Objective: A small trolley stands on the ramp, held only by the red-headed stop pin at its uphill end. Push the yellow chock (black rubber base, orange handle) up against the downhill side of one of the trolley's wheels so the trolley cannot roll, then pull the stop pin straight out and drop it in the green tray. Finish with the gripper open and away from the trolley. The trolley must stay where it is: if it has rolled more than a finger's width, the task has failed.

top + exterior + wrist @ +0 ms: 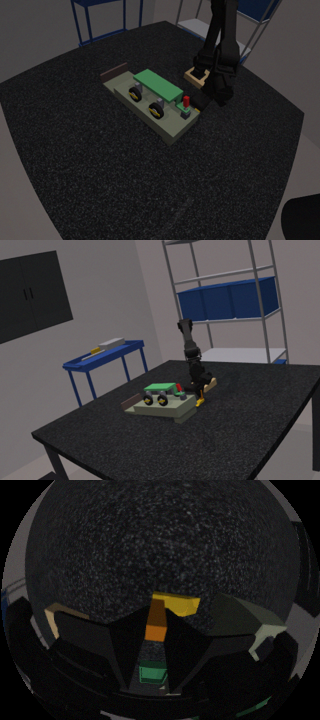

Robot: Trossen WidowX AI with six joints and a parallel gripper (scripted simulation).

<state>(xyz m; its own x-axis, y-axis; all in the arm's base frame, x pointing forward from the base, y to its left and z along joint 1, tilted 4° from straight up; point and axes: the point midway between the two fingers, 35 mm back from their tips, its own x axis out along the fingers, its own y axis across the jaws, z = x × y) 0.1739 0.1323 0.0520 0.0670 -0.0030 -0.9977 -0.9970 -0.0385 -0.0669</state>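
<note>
Right now my gripper tip is 15 cm short of the trolley, 13 cm to the left of it and 8 cm below it. Round my gripper tip: red-headed stop pin (13 cm ahead, 1 cm to the right, 9 cm above); then green tray (2 cm ahead, 22 cm to the right, 5 cm below); then yellow chock (2 cm ahead, 1 cm below).
</note>
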